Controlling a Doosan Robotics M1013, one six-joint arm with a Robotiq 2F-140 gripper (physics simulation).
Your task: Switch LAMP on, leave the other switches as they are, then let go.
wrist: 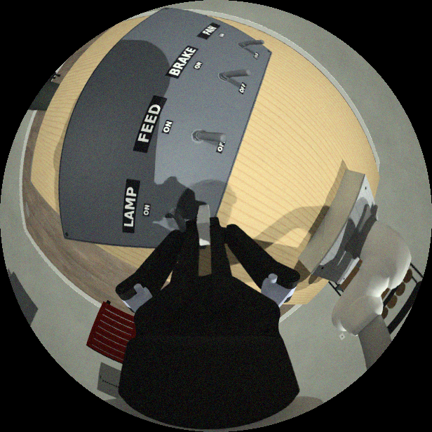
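The dark grey switch panel (110, 165) lies on the wooden table. The LAMP label (129, 206) and its ON mark (146, 209) are at the panel's near end. The LAMP lever (175, 220) is in shadow and partly hidden at the fingertips; its exact tilt is hard to tell, and its OFF mark is hidden. My gripper (204, 213) is shut and empty, with its tips just right of the LAMP lever at the panel's right edge. The FEED lever (210, 136), BRAKE lever (236, 75) and FAN lever (252, 44) lean toward their OFF marks.
A grey box-like fixture (334, 220) with a metal face stands at the right edge of the table (295, 120). Pale rounded arm parts (382, 270) are beyond it. A red slatted object (111, 332) is at the lower left, off the table.
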